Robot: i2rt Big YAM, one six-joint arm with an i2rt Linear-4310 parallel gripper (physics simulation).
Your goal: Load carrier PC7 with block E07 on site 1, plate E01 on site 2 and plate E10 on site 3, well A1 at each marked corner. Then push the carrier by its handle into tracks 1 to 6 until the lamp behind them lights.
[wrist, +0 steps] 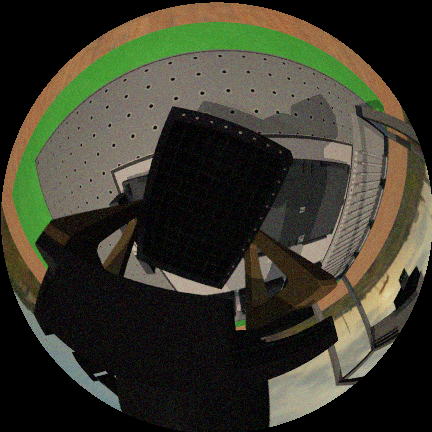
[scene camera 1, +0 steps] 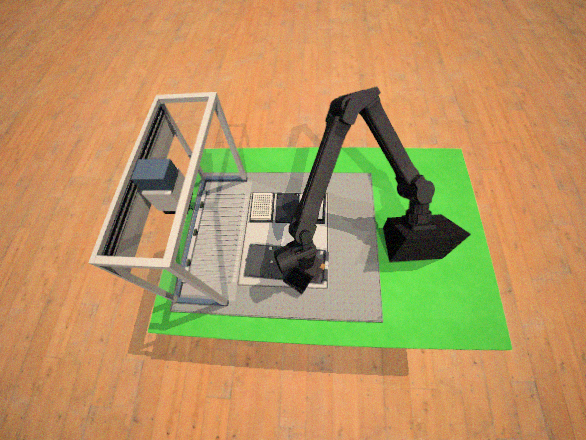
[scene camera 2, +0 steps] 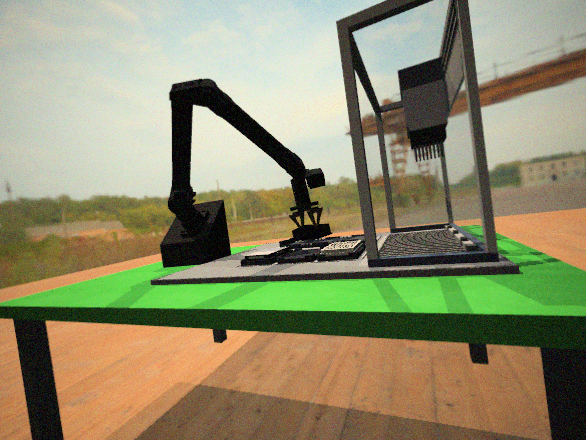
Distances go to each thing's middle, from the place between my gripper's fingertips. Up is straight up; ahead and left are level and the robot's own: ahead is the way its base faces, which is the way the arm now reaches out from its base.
The dark carrier (scene camera 1: 260, 263) lies 70 mm ahead of my hand, 50 mm to the right of it and 40 mm below it. Also, from my hand: pipetting head (scene camera 1: 167, 201) 420 mm ahead, 280 mm above, 200 mm to the right.
